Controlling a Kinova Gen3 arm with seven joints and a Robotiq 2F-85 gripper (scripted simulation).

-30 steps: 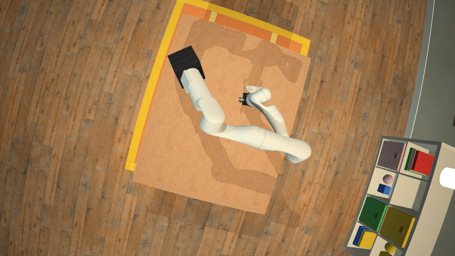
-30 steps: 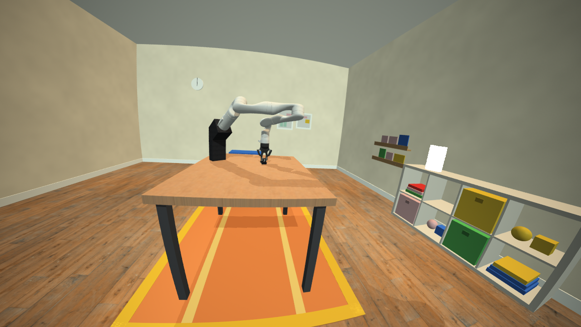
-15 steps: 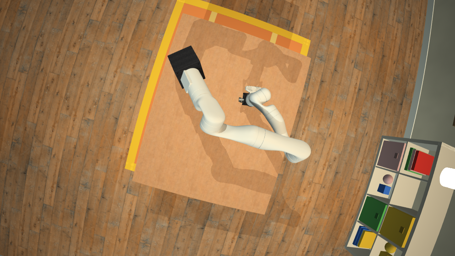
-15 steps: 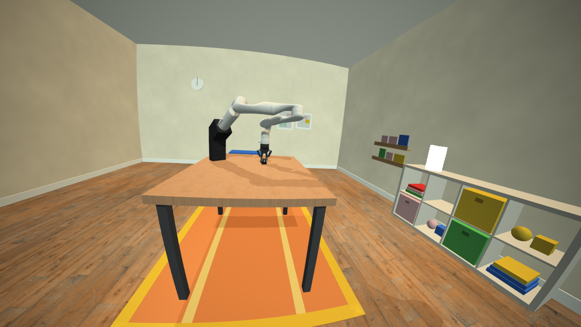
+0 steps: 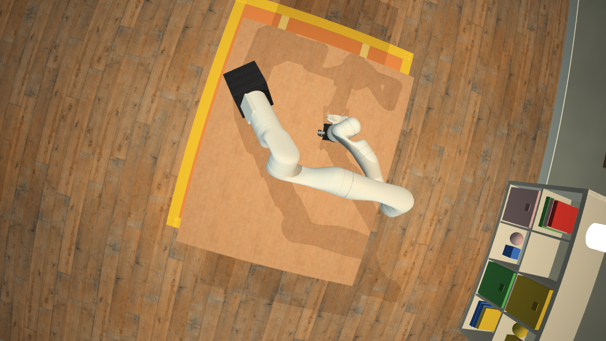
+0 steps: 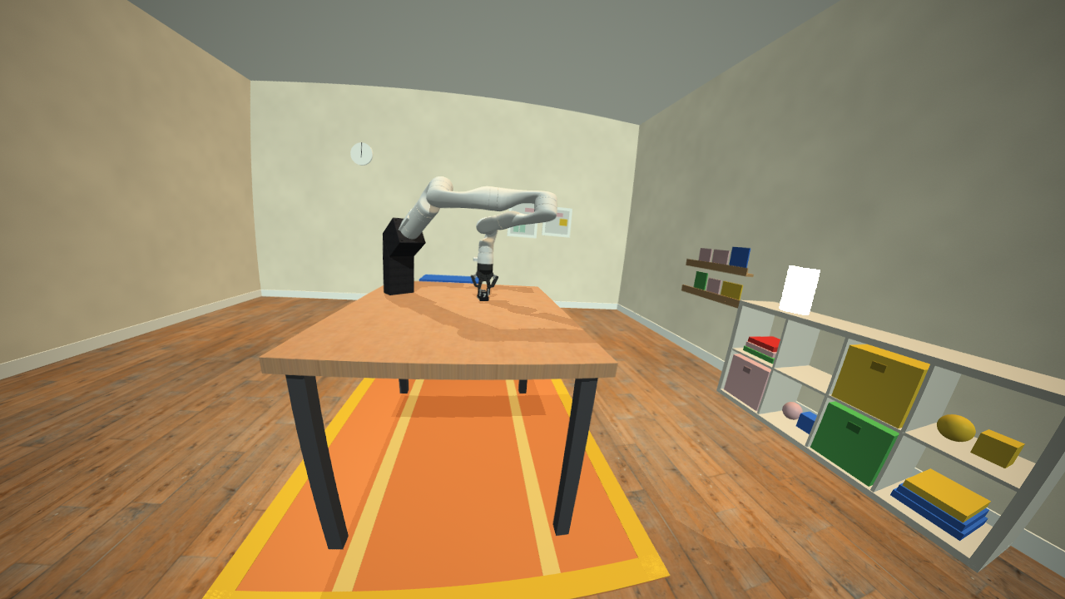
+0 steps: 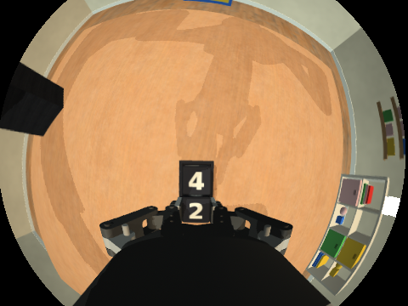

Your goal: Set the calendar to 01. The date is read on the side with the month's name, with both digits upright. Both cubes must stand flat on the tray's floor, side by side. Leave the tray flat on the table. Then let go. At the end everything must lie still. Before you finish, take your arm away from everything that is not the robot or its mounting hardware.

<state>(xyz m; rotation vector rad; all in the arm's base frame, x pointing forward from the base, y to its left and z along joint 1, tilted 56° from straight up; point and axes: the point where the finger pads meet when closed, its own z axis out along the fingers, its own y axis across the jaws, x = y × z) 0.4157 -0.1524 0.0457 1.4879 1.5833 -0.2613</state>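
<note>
My hand is 10 mm above the black digit cube. Also, from my hand: black calendar tray (30 mm below, 20 mm to the left).
</note>
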